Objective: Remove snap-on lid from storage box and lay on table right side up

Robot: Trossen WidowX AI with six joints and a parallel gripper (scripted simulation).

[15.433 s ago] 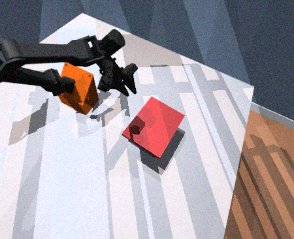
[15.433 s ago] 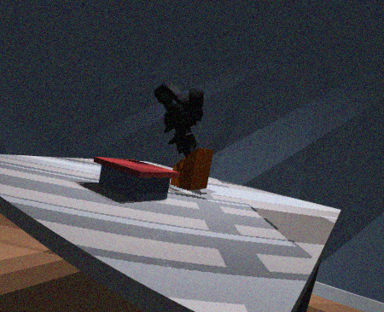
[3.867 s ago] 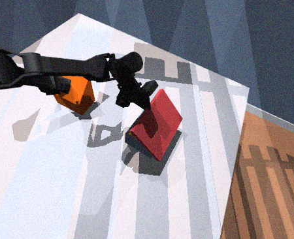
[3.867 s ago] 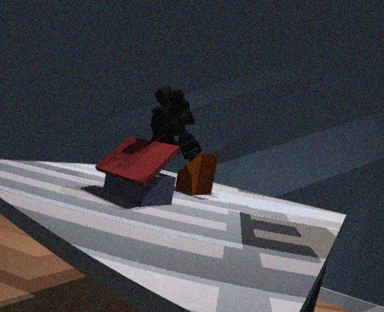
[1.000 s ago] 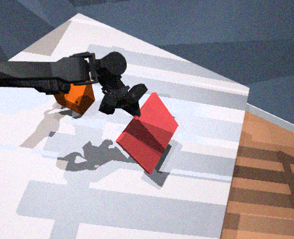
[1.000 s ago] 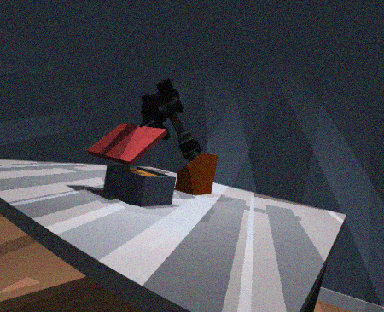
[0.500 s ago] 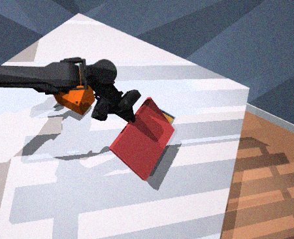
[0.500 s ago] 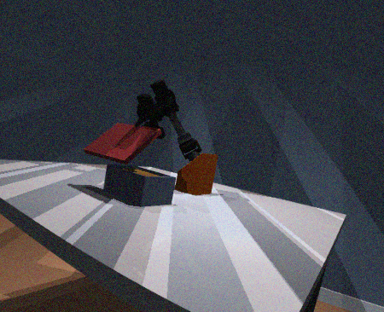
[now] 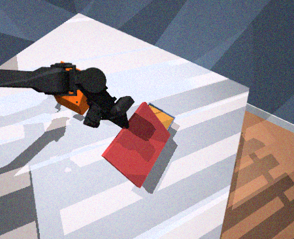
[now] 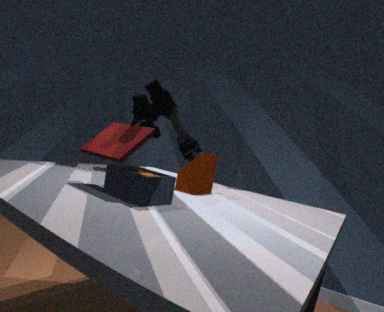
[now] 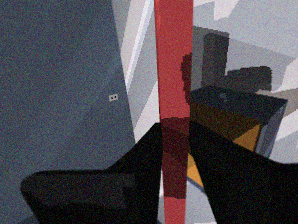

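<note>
My gripper tip is now 70 mm short of the red lid, 10 mm to the left of it and 50 mm above it. The rest, counted from my gripper tip: storage box (70 mm ahead, 120 mm to the left, 190 mm below).
</note>
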